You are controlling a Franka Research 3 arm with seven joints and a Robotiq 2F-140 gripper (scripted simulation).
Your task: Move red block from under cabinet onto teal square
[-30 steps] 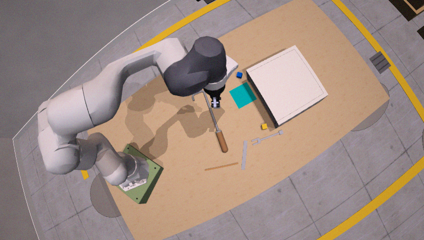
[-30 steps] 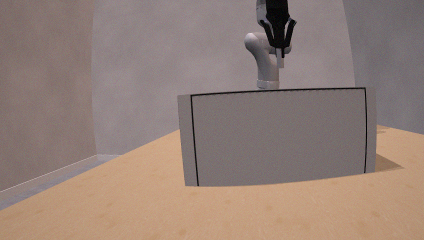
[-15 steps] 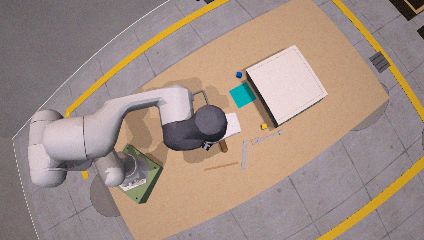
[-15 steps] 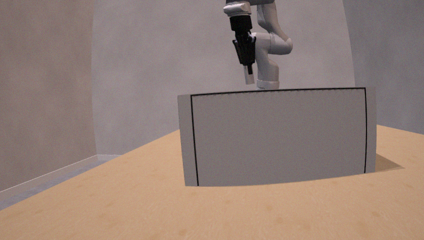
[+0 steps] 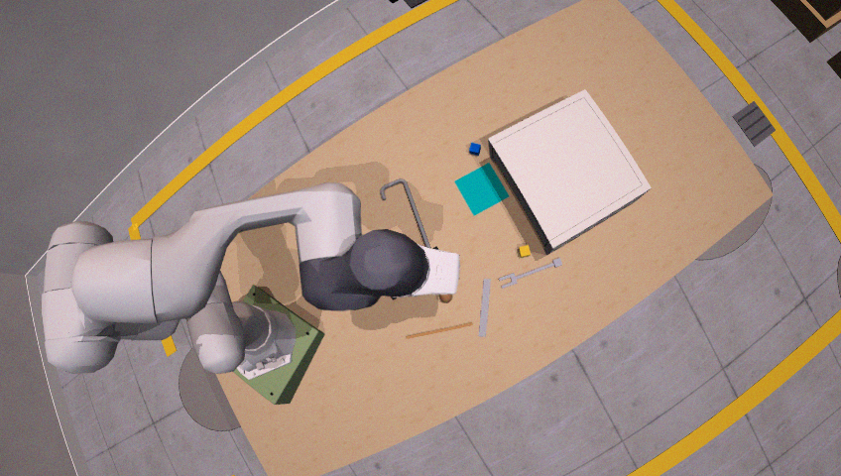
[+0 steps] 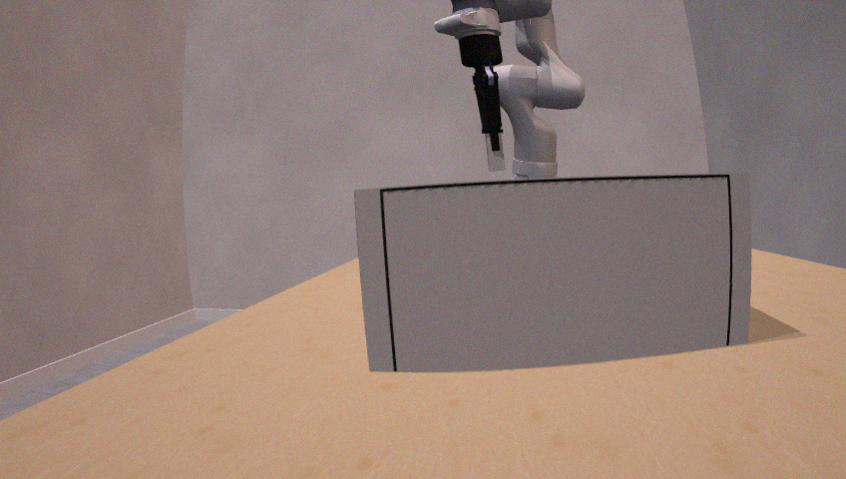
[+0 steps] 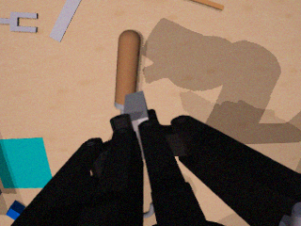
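Right now the hook tool is 1 cm ahead of my hand, 13 cm to the left of it and 19 cm below it. The rest, counted from my hand: yellow block 22 cm ahead, 8 cm to the right, 19 cm below; then grey bar 5 cm ahead, 13 cm to the right, 20 cm below; then thin wooden stick 8 cm behind, 10 cm to the right, 20 cm below.
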